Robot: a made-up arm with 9 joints. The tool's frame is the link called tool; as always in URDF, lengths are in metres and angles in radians.
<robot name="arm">
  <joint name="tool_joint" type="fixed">
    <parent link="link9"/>
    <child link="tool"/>
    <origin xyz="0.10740 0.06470 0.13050" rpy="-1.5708 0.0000 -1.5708"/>
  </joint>
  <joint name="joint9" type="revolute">
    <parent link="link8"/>
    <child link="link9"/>
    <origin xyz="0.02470 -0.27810 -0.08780" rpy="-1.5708 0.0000 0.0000"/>
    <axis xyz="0 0 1"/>
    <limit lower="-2.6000" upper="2.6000" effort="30" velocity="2.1"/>
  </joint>
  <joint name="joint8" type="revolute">
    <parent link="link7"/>
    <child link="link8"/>
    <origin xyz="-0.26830 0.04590 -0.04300" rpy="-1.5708 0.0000 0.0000"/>
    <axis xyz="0 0 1"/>
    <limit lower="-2.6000" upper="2.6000" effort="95" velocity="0.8"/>
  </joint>
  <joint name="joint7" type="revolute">
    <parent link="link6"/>
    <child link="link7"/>
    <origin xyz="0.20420 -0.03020 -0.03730" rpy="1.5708 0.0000 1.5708"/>
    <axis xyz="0 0 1"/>
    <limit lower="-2.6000" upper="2.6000" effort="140" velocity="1.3"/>
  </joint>
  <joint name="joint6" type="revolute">
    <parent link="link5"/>
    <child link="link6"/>
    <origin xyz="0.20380 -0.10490 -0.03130" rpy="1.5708 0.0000 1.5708"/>
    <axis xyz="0 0 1"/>
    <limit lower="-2.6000" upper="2.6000" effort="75" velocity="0.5"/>
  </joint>
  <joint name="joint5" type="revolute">
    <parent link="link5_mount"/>
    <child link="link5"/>
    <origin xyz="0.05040 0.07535 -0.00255" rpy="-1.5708 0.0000 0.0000"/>
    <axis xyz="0 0 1"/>
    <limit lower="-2.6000" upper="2.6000" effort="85" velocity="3.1"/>
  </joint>
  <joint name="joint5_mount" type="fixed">
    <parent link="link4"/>
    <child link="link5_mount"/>
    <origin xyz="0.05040 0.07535 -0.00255"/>
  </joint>
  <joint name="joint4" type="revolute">
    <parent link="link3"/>
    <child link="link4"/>
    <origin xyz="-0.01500 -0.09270 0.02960" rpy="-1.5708 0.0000 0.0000"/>
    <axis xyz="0 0 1"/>
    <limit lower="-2.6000" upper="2.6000" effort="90" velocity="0.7"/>
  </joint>
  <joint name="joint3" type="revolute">
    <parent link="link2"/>
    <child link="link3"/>
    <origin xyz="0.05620 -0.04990 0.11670" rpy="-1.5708 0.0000 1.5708"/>
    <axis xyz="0 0 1"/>
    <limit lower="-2.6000" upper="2.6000" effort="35" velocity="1.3"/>
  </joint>
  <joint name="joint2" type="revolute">
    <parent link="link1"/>
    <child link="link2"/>
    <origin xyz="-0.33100 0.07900 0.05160" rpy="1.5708 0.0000 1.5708"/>
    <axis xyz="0 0 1"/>
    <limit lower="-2.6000" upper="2.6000" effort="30" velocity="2.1"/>
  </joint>
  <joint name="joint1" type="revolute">
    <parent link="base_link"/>
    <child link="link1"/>
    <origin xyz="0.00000 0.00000 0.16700" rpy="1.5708 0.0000 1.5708"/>
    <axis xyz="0 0 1"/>
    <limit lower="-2.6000" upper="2.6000" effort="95" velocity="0.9"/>
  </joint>
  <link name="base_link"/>
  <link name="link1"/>
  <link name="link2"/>
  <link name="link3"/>
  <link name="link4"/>
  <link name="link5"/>
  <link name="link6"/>
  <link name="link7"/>
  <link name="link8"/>
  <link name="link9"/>
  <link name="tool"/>
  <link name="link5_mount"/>
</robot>
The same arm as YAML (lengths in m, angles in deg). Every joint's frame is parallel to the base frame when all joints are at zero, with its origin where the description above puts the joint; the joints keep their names.
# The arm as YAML. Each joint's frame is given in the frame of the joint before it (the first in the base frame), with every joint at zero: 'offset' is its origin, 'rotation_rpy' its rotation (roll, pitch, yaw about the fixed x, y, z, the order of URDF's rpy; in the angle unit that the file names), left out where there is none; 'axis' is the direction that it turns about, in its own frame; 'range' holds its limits. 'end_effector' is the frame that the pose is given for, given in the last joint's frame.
length_unit: m
angle_unit: deg
chain:
  - id: joint1
    offset: [0.0, 0.0, 0.167]
    axis: [1.0, 0.0, 0.0]
    range: [-148.97, 148.97]
  - id: joint2
    offset: [0.0516, -0.331, 0.079]
    axis: [0.0, 1.0, 0.0]
    range: [-148.97, 148.97]
  - id: joint3
    offset: [-0.0499, 0.1167, 0.0562]
    axis: [0.0, 0.0, -1.0]
    range: [-148.97, 148.97]
  - id: joint4
    offset: [-0.015, 0.0927, -0.0296]
    axis: [0.0, -1.0, 0.0]
    range: [-148.97, 148.97]
  - id: joint5
    offset: [0.1008, 0.0051, 0.1507]
    axis: [0.0, 0.0, 1.0]
    range: [-148.97, 148.97]
  - id: joint6
    offset: [0.2038, -0.1049, -0.0313]
    axis: [1.0, 0.0, 0.0]
    range: [-148.97, 148.97]
  - id: joint7
    offset: [-0.0373, 0.2042, -0.0302]
    axis: [0.0, 1.0, 0.0]
    range: [-148.97, 148.97]
  - id: joint8
    offset: [0.0459, -0.043, -0.2683]
    axis: [1.0, 0.0, 0.0]
    range: [-148.97, 148.97]
  - id: joint9
    offset: [-0.0878, 0.2781, 0.0247]
    axis: [0.0, -1.0, 0.0]
    range: [-148.97, 148.97]
end_effector:
  offset: [-0.0647, -0.1305, 0.1074]
  rotation_rpy: [0.0, 0.0, 0.0]

